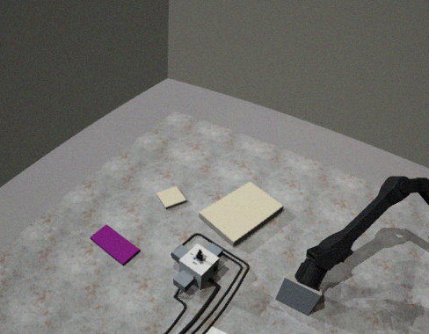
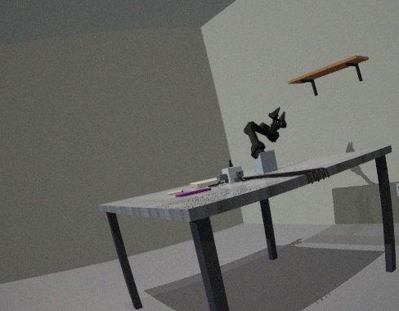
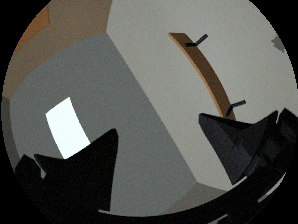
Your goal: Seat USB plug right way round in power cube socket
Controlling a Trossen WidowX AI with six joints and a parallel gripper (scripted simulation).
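My gripper tip is 83 cm short of the black USB plug, 29 cm above it and 26 cm to the right of it. From my gripper tip the other things lie so: cream slab: 79 cm ahead, 37 cm below, 1 cm to the right; purple flat card: 110 cm ahead, 38 cm below, 28 cm to the left; cream tile: 104 cm ahead, 38 cm below, 2 cm to the left.
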